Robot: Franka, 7 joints.
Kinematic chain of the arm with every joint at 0, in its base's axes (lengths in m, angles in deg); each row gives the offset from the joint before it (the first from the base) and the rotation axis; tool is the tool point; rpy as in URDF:
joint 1: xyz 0 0 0.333 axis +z
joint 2: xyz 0 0 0 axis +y
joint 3: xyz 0 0 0.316 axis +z
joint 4: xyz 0.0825 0 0 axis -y
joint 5: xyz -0.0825 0 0.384 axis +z
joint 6: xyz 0 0 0 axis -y
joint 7: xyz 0.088 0 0 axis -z
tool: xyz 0 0 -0.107 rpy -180 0 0
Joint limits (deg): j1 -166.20..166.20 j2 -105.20..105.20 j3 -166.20..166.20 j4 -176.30..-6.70 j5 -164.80..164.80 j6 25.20..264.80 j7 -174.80..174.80
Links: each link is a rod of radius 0.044 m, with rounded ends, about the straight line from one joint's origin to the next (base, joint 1, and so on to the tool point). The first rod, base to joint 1, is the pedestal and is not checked.
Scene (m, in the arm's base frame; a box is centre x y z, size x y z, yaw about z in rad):
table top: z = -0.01
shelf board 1: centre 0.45 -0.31 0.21 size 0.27 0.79 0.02 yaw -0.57
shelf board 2: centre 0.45 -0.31 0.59 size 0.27 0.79 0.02 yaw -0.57
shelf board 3: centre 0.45 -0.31 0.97 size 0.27 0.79 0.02 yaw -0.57
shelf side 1: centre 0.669 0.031 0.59 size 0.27 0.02 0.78 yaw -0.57
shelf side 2: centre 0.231 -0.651 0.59 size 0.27 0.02 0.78 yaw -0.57
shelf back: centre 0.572 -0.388 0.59 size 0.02 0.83 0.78 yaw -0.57
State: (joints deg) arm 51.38 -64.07 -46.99 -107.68 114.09 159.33 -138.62
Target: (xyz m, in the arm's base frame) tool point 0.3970 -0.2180 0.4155
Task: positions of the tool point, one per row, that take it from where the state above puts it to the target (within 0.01 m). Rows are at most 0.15 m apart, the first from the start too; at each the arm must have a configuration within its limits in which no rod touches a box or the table.
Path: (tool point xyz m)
1: 0.2620 -0.2688 0.7711
2: 0.1798 -0.2133 0.7664
3: 0.2431 -0.1943 0.6520
4: 0.2691 -0.1673 0.5305
5: 0.2591 -0.1296 0.4155
6: 0.3284 -0.1738 0.4191
7: 0.3970 -0.2180 0.4155

